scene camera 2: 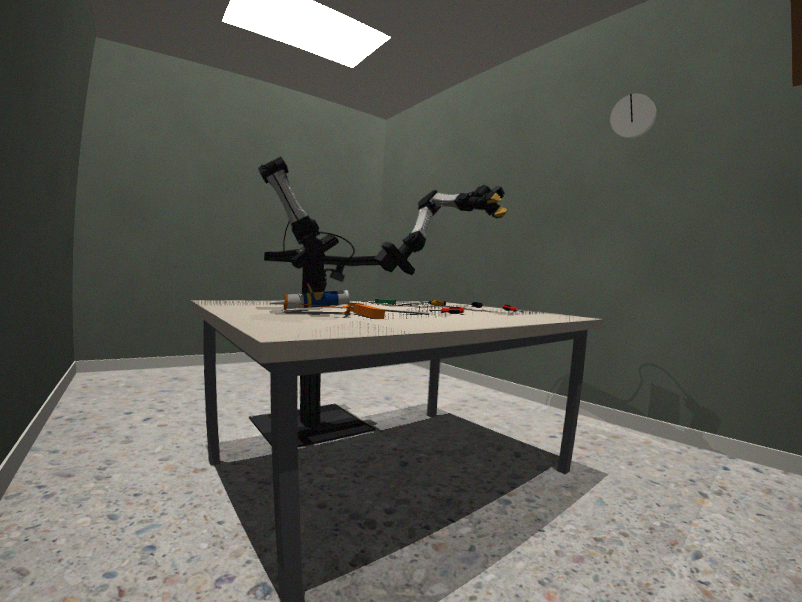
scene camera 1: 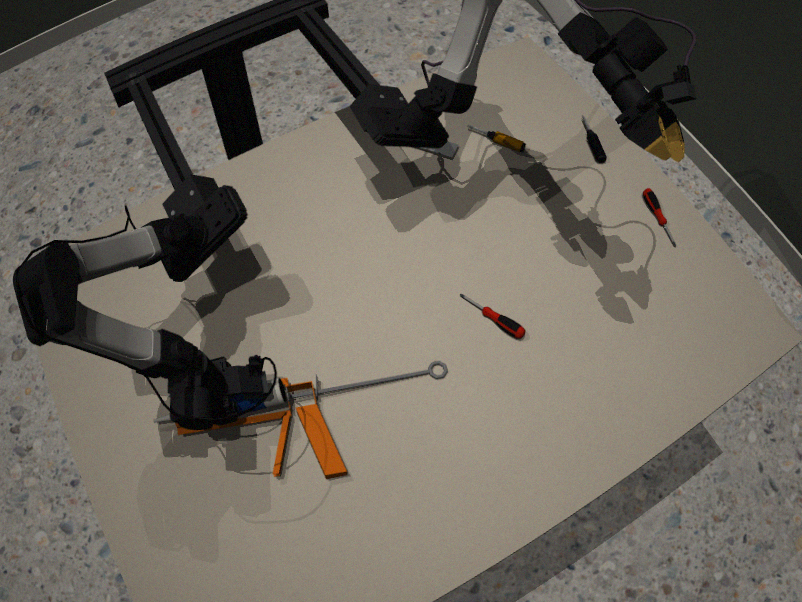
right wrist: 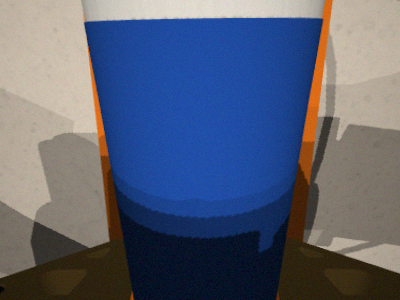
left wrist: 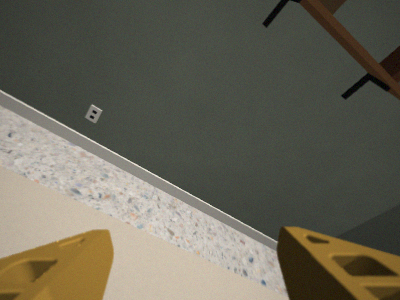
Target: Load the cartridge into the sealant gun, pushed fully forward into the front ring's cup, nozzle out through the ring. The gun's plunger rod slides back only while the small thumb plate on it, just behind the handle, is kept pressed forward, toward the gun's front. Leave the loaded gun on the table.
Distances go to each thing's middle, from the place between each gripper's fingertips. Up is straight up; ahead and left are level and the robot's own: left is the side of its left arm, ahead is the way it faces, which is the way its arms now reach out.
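My right gripper: now 2 cm to the left of the cartridge (scene camera 2: 330, 298), 1 cm past it, 1 cm above it.
My left hand (scene camera 1: 674, 159): 220 mm past the cartridge, 790 mm to the left of it, 440 mm above it. By its middle, the cartridge is nearer to my right gripper than to my left hand.
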